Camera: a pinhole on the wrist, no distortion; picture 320 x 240 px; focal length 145.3 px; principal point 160.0 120.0 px. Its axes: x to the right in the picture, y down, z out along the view. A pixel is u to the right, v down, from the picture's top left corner.
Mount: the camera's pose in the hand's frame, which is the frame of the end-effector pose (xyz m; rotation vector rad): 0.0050 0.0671 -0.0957 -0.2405 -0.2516 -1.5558
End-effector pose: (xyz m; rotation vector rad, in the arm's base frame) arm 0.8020 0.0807 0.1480 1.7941 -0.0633 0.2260
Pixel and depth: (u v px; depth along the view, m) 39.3 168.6 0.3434
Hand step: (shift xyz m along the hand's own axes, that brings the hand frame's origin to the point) 0.1175 0.4446 0.1437
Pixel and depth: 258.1 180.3 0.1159
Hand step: 0.0523 0.0285 0.0390
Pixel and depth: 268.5 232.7 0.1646
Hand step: 0.1315 0.0012 0.0997
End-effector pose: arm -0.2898 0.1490 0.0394 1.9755 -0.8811 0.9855
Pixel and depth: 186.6 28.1 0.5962
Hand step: -0.3763 0.1464 0.5025
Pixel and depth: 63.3 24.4 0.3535
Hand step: -0.2301 0.3994 0.1664
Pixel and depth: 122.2 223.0 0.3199
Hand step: 0.2295 0.2454 0.1845
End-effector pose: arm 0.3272 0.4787 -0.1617 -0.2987 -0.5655 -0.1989
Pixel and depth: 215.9 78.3 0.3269
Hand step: -0.0912 0.0481 0.2534
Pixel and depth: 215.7 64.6 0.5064
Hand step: -0.1917 0.0382 0.4446
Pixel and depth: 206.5 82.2 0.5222
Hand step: -0.1346 0.0689 0.4516
